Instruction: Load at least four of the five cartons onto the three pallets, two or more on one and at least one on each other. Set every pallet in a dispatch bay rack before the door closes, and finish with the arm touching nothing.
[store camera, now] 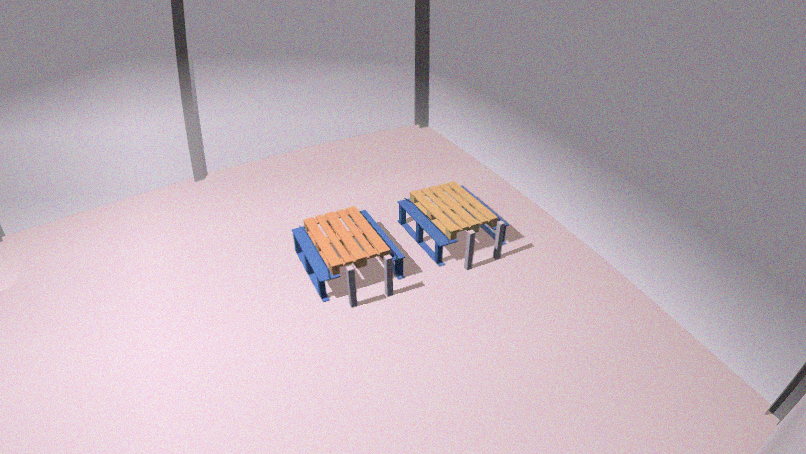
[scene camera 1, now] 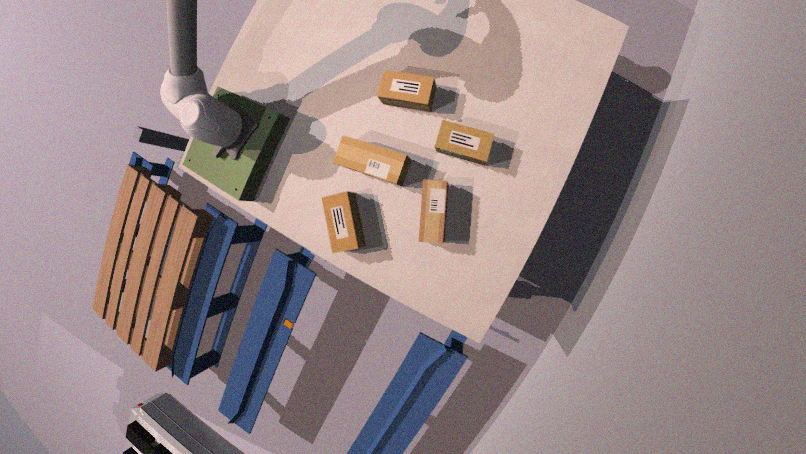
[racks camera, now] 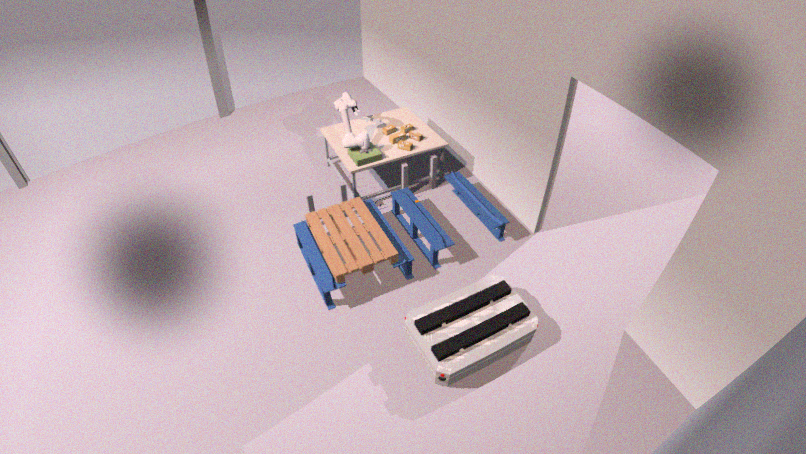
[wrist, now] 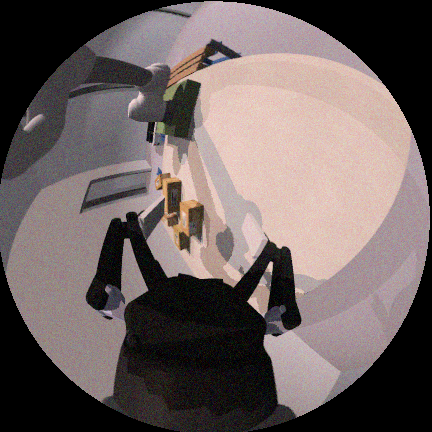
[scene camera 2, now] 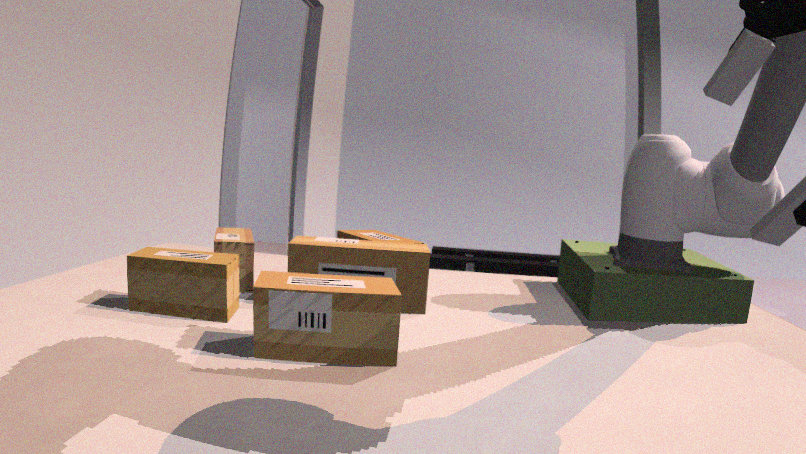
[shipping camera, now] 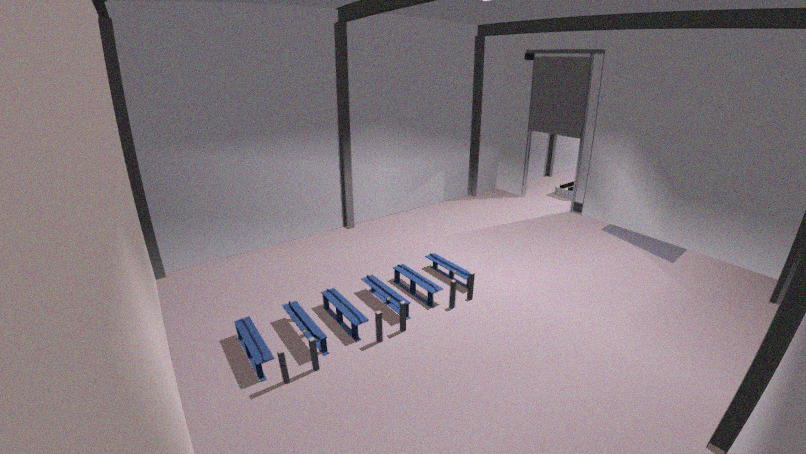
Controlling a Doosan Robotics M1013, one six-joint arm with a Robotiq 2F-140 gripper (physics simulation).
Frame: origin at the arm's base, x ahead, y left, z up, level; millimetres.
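Seen in the pictures: gripper, fingertip midpoint: (racks camera: 357, 113) (wrist: 204, 213) (scene camera 2: 741, 160); arm's base, link origin: (scene camera 1: 235, 131) (racks camera: 364, 149) (wrist: 169, 111) (scene camera 2: 648, 261).
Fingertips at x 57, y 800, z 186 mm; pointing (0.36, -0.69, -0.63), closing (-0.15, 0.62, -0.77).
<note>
Offsets run from my fingertips to a thing's top centre. Level surfaces: height alone.
Five brown cartons @[440 mm ahead, 276 mm right, 188 mm down] (scene camera 1: 406, 93) @[723 mm ahead, 311 mm right, 192 mm down] (scene camera 1: 463, 142) @[503 mm ahead, 558 mm right, 175 mm down] (scene camera 1: 370, 160) @[787 mm ahead, 566 mm right, 188 mm down] (scene camera 1: 433, 211) @[553 mm ahead, 799 mm right, 190 mm down] (scene camera 1: 341, 221) lie apart on the table @[285 mm down] (scene camera 1: 394, 270). A brown pallet (scene camera 1: 135, 265) (racks camera: 324, 242) sits bare on a blue rack beside the table. In the store camera, an orange pallet (store camera: 318, 239) and a yellow pallet (store camera: 451, 208) sit bare on two blue racks. My gripper (scene camera 2: 741, 166) (wrist: 204, 213) is open and empty, high above the table and away from the cartons. In the shipping camera, blue dispatch racks (shipping camera: 253, 341) (shipping camera: 345, 306) (shipping camera: 417, 278) bear no pallets. The door (shipping camera: 558, 95) is partly lowered.
The arm stands on a green base (scene camera 1: 214, 169) (scene camera 2: 665, 298) at the table edge. A low white vehicle with two black bars (racks camera: 473, 321) stands near the racks. A blue rack pair (racks camera: 423, 222) (racks camera: 479, 205) holds no pallet. Posts (shipping camera: 283, 366) (store camera: 469, 250) stand at rack ends.
</note>
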